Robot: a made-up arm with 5 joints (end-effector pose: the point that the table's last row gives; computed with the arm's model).
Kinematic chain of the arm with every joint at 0, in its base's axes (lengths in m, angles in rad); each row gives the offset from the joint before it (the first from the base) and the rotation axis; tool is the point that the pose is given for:
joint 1: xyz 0 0 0.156 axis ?
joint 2: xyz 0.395 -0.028 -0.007 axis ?
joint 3: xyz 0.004 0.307 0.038 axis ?
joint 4: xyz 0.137 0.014 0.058 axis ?
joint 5: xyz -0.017 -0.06 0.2 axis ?
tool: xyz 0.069 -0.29 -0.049
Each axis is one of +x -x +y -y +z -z.
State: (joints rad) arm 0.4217 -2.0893 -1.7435 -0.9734 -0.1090
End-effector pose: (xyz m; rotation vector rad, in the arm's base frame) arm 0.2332 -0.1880 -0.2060 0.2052 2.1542 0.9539
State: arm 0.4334 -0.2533 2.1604 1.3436 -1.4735
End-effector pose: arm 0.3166 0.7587 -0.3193 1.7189 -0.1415 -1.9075
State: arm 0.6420 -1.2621 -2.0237 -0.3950 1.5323
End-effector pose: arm 0.1072 0.2499 0.1032 -1.7046 -1.5277 1.3538
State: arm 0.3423 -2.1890 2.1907 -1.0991 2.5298
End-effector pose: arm -0.1403 0.0359 0.1050 1.6426 -0.0927 2.5297
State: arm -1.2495 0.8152 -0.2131 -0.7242 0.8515
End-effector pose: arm 0.1624 0.0325 0.6444 1.7988 -1.5493 -0.7364
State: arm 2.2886 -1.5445 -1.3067 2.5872 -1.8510
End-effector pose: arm -0.2198 0.0775 -0.4555 0.9124 -0.2824 -1.0674
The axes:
joint 1: +y
joint 2: -z
joint 3: -x
joint 4: +z
joint 5: +x

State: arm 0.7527 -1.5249 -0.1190 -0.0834 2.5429
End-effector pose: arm 0.0571 0.2051 0.3638 -2.2130 -2.0014 0.3775
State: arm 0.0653 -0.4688 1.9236 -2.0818 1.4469
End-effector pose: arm 0.3392 0.2520 0.1851 0.2189 -2.0620 0.5047
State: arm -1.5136 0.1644 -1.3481 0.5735 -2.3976
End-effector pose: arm -0.2505 -0.1854 0.6611 -0.6460 -1.8148 -1.1297
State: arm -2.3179 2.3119 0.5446 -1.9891 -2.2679
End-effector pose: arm -0.8036 -0.5223 0.2808 1.0227 1.7521 0.5184
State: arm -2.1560 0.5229 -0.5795 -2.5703 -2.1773
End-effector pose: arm -0.6312 -0.1268 0.3267 0.4607 0.6786 -0.1344
